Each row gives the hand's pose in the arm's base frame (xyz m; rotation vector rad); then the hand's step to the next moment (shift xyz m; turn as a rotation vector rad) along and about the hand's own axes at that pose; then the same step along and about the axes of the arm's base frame.
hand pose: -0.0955 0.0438 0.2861 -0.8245 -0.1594 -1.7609
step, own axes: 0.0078 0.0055 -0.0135 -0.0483 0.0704 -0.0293
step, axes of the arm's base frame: -0.0021 -0.0148 -0.0070 0.0553 -0.0017 -0.0713
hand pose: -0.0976 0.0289 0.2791 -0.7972 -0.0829 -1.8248
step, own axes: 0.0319 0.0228 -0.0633 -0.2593 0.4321 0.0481
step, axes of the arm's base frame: -0.0166 -0.0617 -0.0383 0.4418 0.0546 -0.2410
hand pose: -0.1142 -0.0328 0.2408 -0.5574 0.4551 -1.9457
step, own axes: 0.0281 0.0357 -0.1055 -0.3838 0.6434 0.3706
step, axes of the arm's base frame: -0.0440 -0.0329 -0.1009 0.8261 0.0583 -0.1129
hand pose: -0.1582 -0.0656 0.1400 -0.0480 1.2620 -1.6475
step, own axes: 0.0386 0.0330 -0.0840 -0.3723 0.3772 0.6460
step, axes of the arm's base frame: -0.0434 0.0330 -0.0816 0.7953 -0.1587 0.2015
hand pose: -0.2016 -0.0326 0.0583 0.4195 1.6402 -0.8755
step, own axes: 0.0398 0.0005 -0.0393 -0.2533 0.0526 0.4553
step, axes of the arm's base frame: -0.0368 0.0219 -0.0359 0.4119 -0.2532 0.2011
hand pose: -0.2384 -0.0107 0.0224 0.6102 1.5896 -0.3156
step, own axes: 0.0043 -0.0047 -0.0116 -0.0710 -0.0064 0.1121
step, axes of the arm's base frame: -0.0123 0.0033 -0.0035 0.0908 -0.0799 0.0550
